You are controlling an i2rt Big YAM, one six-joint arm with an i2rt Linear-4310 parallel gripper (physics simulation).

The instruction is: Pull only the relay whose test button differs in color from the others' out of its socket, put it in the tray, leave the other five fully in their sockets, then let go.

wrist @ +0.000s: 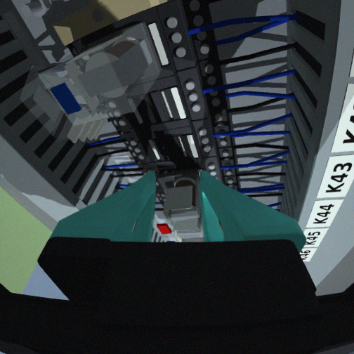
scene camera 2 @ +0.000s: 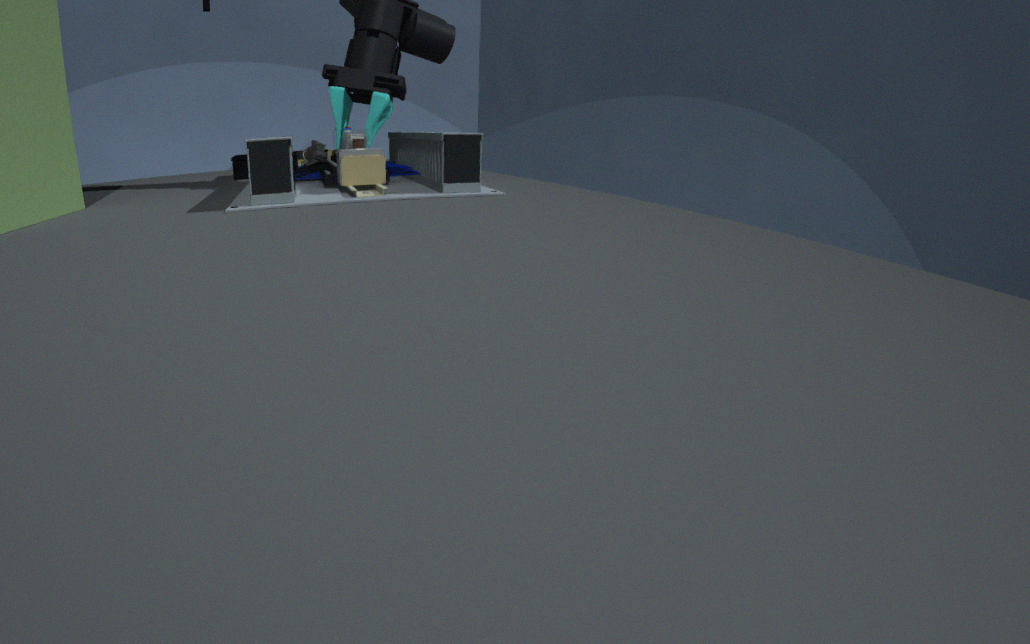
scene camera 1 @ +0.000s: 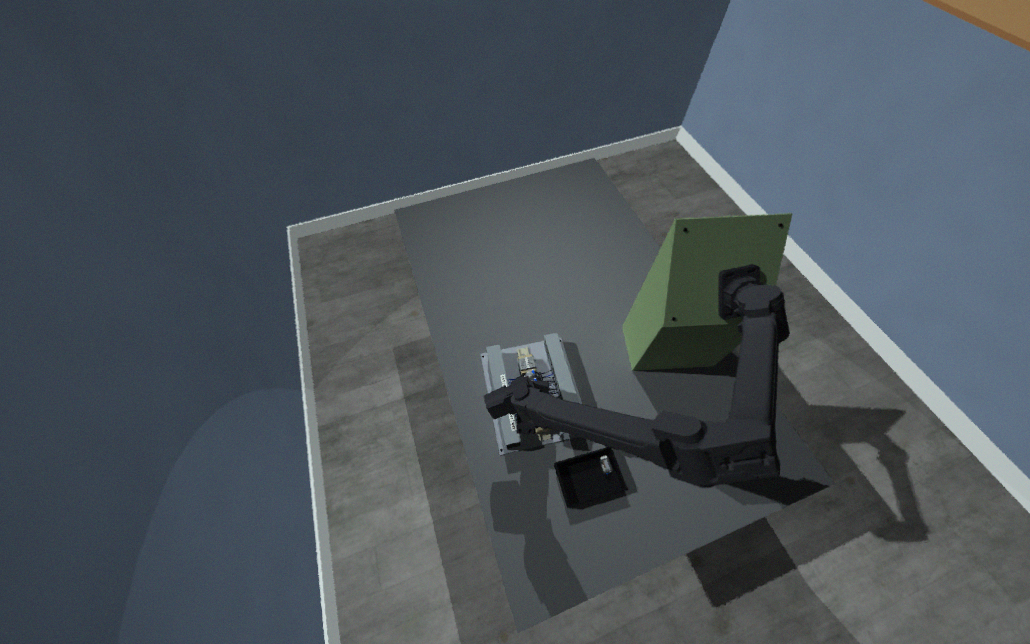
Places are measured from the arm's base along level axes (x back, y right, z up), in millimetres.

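Pixels of known places: arm's base, origin of its link: [scene camera 1: 736,291].
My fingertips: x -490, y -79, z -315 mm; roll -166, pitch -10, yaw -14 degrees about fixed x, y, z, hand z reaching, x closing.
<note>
For each thing: its top centre in the pictures, then the offset to it from my fingertips. "pt": a spot on its surface instead.
- black tray, a spot on its surface: [scene camera 1: 581,497] pt dx +76, dy -280, dz -35 mm
- small relay, centre of its top: [scene camera 1: 606,464] dx +158, dy -212, dz -8 mm
- beige block, centre of its top: [scene camera 2: 359,148] [scene camera 1: 527,362] dx -5, dy +106, dz +8 mm
The relay with the red test button [wrist: 182,200] stands in the socket row in the wrist view. My gripper [wrist: 177,178] [scene camera 2: 353,144] is shut on it, one teal finger on each side. How deep it sits in its socket is hidden. A clear relay with a blue button [wrist: 117,65] is nearer the camera; pins and a clear housing beside it look like a tilted relay [wrist: 82,117]. Sockets without relays [wrist: 175,102] lie between it and the gripper. Another blue button [wrist: 171,242] shows behind the red one. The black tray [scene camera 1: 581,497] holds one small relay [scene camera 1: 605,464].
Grey slotted wire ducts [scene camera 1: 560,364] [scene camera 2: 271,170] [wrist: 320,100] flank the socket row, with blue and black wires. A beige block [scene camera 2: 362,168] stands at the row's near end in scene camera 2. The green arm pedestal [scene camera 1: 702,341] stands right of the panel.
</note>
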